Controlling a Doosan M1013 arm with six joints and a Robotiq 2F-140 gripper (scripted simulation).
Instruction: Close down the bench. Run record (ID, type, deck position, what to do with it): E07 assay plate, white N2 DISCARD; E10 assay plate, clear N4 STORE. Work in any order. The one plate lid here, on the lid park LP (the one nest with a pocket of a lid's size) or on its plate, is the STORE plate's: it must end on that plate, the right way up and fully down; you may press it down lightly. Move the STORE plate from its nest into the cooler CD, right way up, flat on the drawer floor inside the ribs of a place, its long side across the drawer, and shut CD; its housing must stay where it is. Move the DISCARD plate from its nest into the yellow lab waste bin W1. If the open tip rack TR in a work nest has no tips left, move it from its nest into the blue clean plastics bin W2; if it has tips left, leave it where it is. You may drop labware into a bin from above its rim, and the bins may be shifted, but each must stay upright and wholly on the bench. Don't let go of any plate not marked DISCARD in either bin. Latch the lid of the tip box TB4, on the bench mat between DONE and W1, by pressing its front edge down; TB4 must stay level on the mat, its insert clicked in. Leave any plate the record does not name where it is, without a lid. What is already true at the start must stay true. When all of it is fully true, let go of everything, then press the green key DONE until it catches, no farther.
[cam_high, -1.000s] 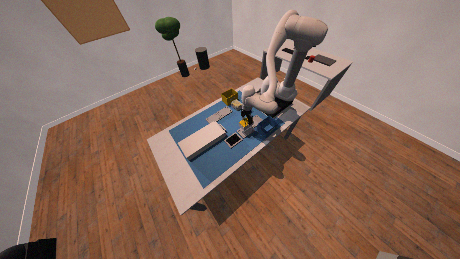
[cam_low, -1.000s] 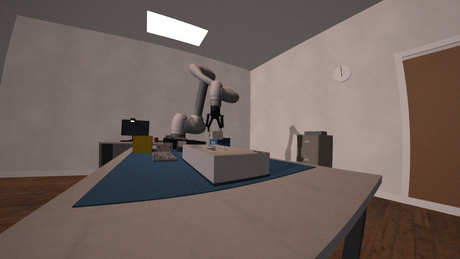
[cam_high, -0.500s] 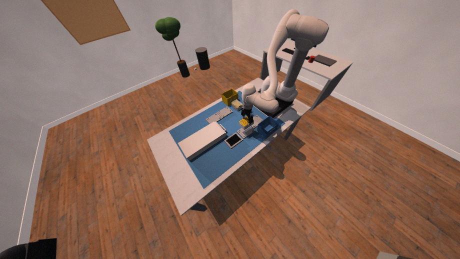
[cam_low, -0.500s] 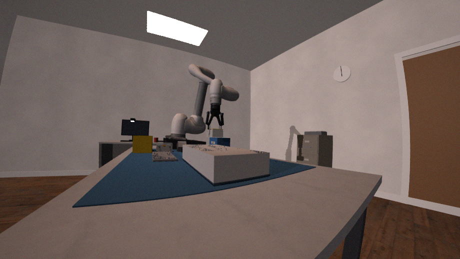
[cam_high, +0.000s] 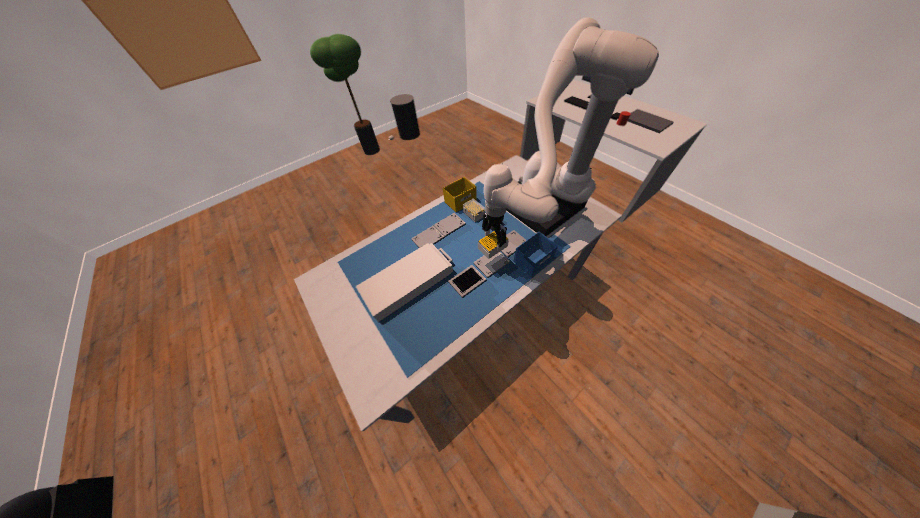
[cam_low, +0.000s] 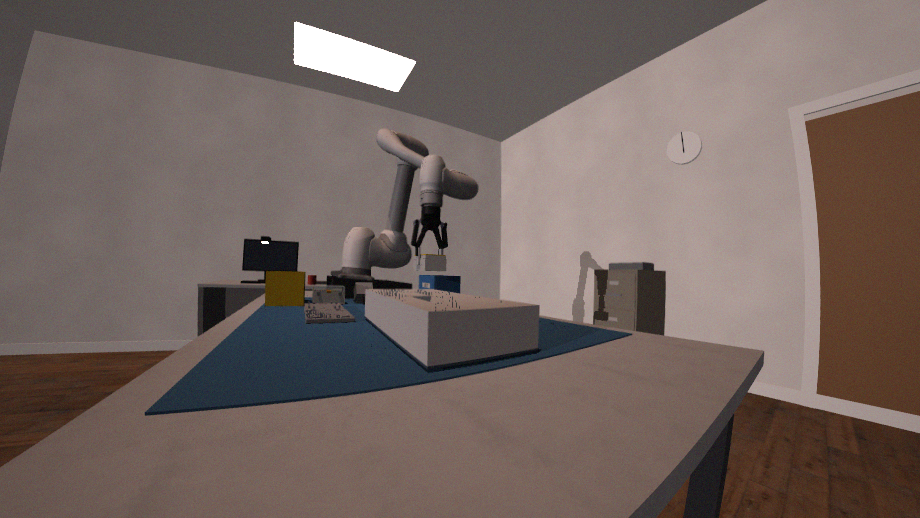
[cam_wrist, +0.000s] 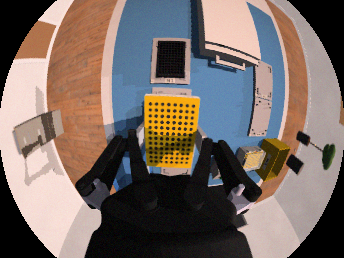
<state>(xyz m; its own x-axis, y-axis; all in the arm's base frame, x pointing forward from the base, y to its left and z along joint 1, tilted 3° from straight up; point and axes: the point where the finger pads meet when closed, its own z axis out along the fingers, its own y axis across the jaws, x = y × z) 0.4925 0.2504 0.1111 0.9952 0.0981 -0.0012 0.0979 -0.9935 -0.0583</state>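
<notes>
My hand is 200 mm past the blue bin W2, 150 mm above it and 110 mm to the right of it. The rest, counted from my hand: cooler drawer: 360 mm ahead, 160 mm below, 140 mm to the right; then yellow-topped tip rack: 10 mm to the right, 10 mm below, 10 mm behind; then black plate: 180 mm ahead, 170 mm below, 30 mm to the left.
</notes>
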